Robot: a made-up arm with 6 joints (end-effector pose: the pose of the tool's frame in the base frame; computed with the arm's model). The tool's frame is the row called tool.
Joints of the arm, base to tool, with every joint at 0 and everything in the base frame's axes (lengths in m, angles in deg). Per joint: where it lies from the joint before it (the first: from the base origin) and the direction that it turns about. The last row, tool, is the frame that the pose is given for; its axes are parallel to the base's.
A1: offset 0.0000 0.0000 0.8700 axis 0 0 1
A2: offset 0.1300 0.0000 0.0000 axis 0 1 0
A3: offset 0.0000 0.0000 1.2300 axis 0 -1 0
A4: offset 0.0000 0.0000 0.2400 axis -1 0 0
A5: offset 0.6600 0.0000 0.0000 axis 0 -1 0
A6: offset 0.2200 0.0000 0.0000 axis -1 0 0
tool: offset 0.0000 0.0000 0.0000
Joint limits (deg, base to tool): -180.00..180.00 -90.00..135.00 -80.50..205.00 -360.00..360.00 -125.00..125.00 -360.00..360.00
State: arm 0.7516 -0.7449 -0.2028 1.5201 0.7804 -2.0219
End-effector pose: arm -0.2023 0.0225 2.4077 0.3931 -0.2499 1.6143
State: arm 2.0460 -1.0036 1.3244 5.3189 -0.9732 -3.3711
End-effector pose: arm 0.5739 -1.4420 2.0068 0.2150 -2.1318 -0.5534
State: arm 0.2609 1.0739 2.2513 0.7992 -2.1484 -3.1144
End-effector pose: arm 1.3048 0.2116 1.9977 2.6414 -0.8382 -1.3382
Working (the frame after each row of the table, in the pose's form):
after A1: 0.0000 0.0000 0.8700 0.0000 0.0000 0.2609
after A2: 0.1256 0.0335 0.8700 -0.1401 1.0676 0.2353
after A3: 1.1703 0.3124 1.4563 0.1535 -1.1704 0.2300
after A4: 0.9561 0.2553 1.5483 -0.5479 -1.1835 -0.2468
after A5: 1.2005 0.3205 2.1579 -0.0429 0.9050 -0.5841
after A6: 1.3048 0.2116 1.9977 2.6414 -0.8382 -1.3382

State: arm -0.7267 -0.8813 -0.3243 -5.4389 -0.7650 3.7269
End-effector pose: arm -0.2232 0.0461 2.2031 1.5859 -1.1612 -0.8692
Working (the frame after each row of the table, in the pose's form):
after A1: 0.0000 0.0000 0.8700 0.0000 0.0000 -0.7267
after A2: 0.0972 -0.0864 0.8700 -0.3198 -0.8412 -0.6782
after A3: -0.6121 0.5442 1.6525 -0.2023 -0.5320 -0.7075
after A4: -0.7069 0.6285 1.8562 -0.9884 -0.2040 -0.9012
after A5: -0.2882 0.2562 2.2051 -0.5852 0.4432 -1.2145
after A6: -0.2232 0.0461 2.2031 1.5859 -1.1612 -0.8692

